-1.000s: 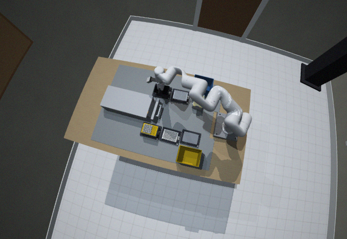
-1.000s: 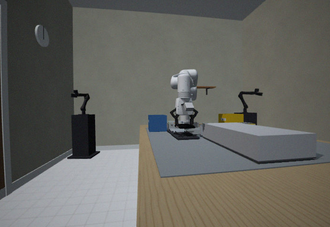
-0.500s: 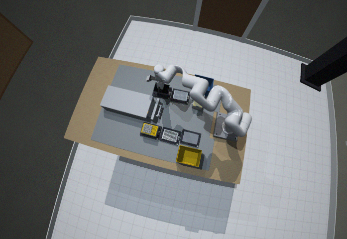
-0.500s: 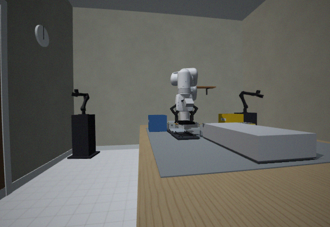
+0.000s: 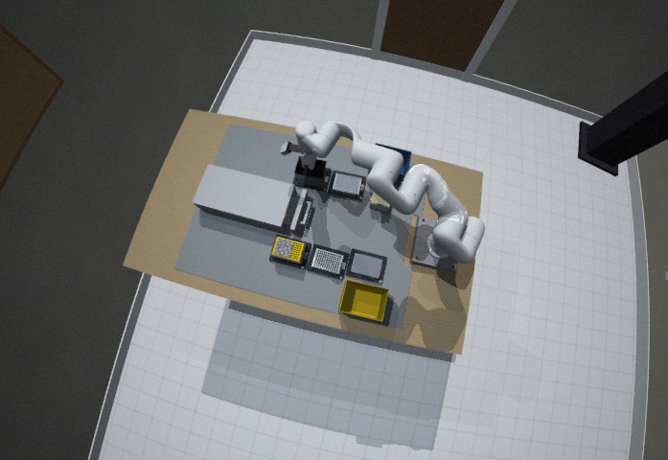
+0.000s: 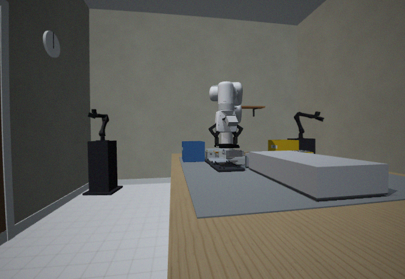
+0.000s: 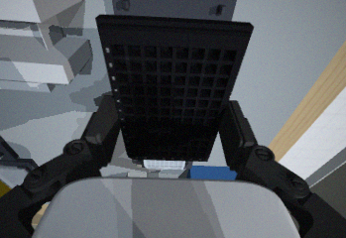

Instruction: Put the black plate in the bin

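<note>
Now: the nest 12 cm below my hand. Round my hand: drawer 9 cm ahead, 21 cm to the left, 10 cm below; then grey cooler 16 cm ahead, 22 cm to the left, 9 cm below; then black plate 1 cm below.
</note>
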